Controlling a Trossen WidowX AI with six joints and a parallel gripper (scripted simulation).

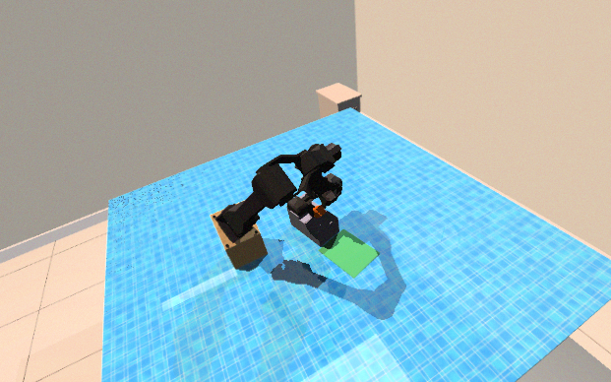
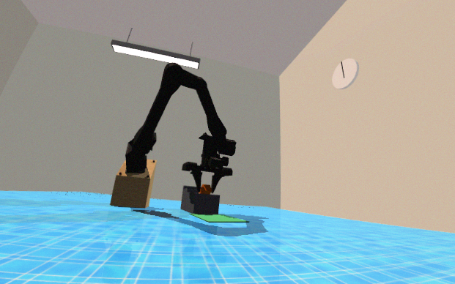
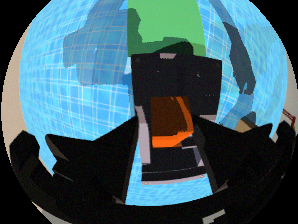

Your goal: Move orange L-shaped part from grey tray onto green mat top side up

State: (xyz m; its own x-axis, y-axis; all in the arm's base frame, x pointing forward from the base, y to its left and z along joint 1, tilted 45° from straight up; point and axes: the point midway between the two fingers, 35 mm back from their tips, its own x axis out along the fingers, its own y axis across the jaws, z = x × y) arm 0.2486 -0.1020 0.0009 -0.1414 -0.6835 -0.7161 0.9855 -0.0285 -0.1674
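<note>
Now: gripper tip 4 cm to the right of the orange L-shaped part, 3 cm above it and 2 cm past it. Also, from my gripper tip: green mat (14 cm to the right, 8 cm below).
</note>
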